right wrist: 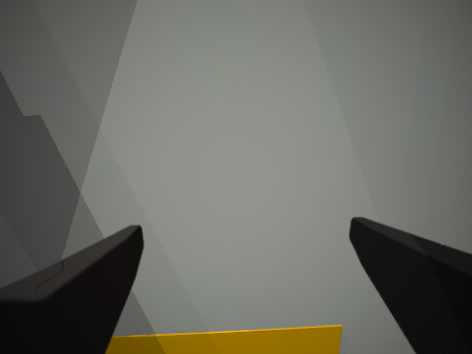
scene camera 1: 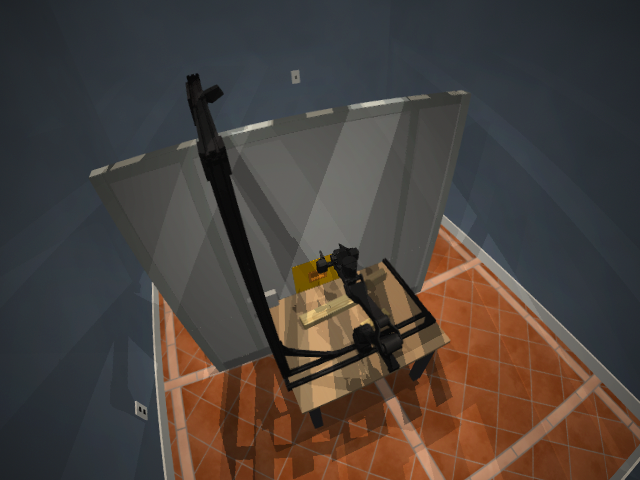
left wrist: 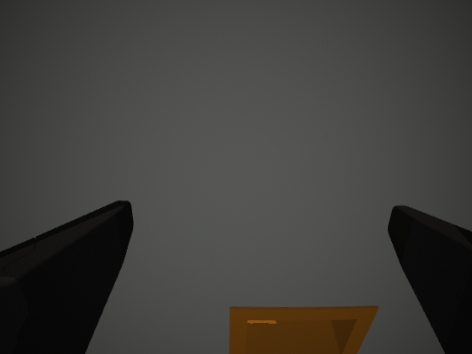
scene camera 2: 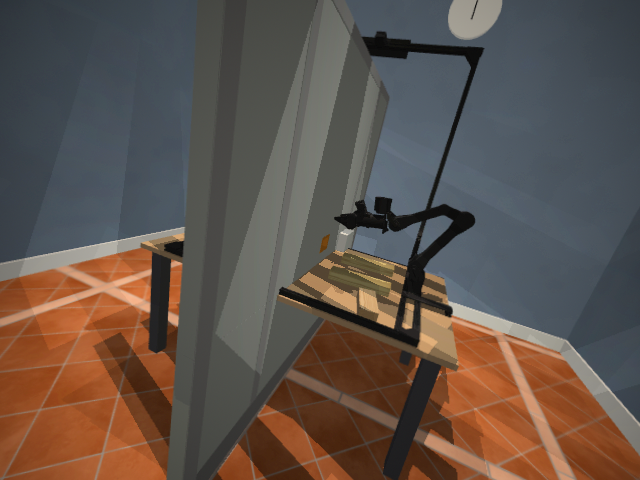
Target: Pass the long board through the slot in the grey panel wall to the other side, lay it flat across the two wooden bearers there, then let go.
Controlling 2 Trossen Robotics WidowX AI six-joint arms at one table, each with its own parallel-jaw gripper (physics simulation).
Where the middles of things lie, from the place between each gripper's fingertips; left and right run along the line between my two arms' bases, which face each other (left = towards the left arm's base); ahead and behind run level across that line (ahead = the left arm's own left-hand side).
My right gripper is now 4 cm past the slot (left wrist: 346, 322), 11 cm to the right of it and 25 cm above it.
I see the slot 15 cm below my left hand, 7 cm to the right of it and 4 cm behind it.
